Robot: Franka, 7 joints.
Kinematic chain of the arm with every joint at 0, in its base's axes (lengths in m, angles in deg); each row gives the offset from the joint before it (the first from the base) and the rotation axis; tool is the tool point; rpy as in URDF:
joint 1: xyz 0 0 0.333 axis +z
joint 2: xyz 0 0 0 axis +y
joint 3: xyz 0 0 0.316 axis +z
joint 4: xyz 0.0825 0 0 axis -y
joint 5: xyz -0.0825 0 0.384 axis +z
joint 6: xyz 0 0 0 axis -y
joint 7: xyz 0.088 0 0 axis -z
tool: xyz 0 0 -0.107 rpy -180 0 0
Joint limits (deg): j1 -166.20..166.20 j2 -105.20..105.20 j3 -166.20..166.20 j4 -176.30..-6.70 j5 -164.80..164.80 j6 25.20..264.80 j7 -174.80..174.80
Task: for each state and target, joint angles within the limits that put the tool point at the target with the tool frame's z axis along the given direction. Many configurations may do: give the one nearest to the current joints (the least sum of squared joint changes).
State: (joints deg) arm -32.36 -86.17 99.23 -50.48 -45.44 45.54 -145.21
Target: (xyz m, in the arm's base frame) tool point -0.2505 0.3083 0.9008 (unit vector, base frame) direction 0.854 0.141 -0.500
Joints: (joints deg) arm -24.40 -35.75 102.96 -8.63 -36.87 40.84 -145.21
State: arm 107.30 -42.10 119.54 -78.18 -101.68 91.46 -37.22
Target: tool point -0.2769 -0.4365 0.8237 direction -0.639 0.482 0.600
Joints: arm 113.96 5.00 137.20 -92.30 -131.94 76.37 -37.22
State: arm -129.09 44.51 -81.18 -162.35 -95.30 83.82 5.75
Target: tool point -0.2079 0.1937 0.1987 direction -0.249 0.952 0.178
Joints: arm -113.52 28.14 -78.63 -173.08 -115.58 105.07 5.75
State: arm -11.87 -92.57 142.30 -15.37 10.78 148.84 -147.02
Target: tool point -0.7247 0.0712 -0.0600 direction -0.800 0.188 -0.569
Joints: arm 5.27 -103.91 152.98 -42.14 13.80 196.18 -147.02
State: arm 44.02 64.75 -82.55 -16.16 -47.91 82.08 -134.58
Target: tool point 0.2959 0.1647 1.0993 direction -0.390 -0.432 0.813
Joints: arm 39.32 28.24 -106.87 -6.74 -70.85 118.75 -134.58
